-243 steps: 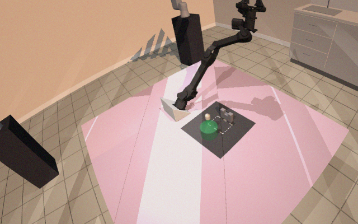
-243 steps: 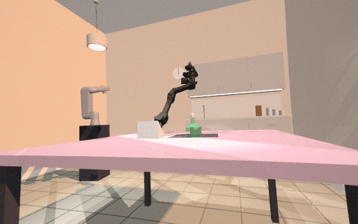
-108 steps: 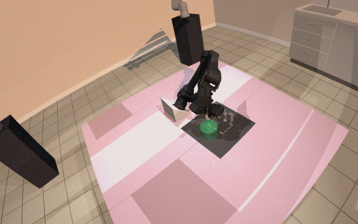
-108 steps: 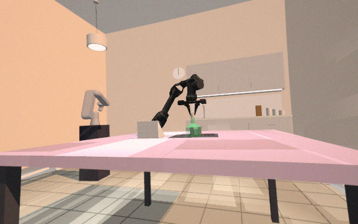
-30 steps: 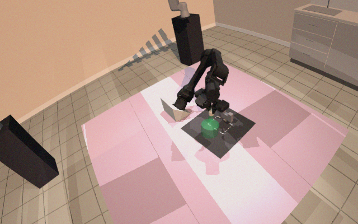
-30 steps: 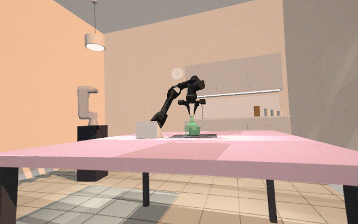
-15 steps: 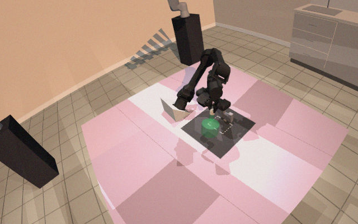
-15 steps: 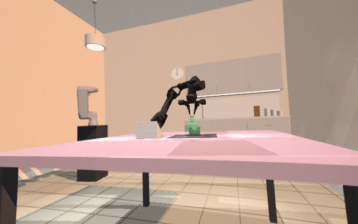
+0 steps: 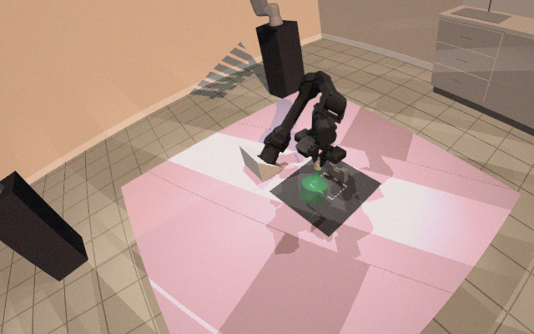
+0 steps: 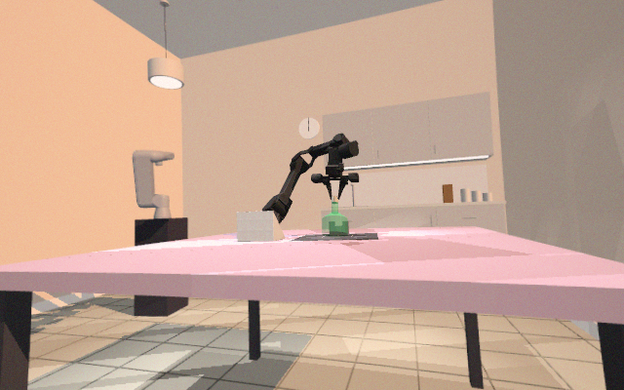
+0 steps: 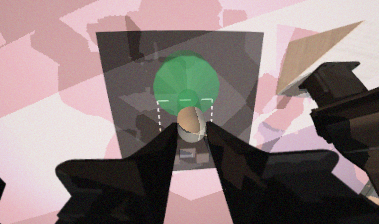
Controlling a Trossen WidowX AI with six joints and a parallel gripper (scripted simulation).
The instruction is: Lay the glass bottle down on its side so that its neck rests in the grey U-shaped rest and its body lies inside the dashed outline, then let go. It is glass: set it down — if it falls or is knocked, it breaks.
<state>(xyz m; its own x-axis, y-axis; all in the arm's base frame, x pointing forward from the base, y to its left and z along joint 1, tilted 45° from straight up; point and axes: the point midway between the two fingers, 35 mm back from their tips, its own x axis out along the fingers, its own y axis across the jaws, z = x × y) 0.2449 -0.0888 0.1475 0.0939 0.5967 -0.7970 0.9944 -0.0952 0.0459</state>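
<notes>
Right now my gripper tip is 10 mm to the left of the green glass bottle and 50 mm above it. The rest, counted from my gripper tip: dark mat: 30 mm to the left, 150 mm below.
</notes>
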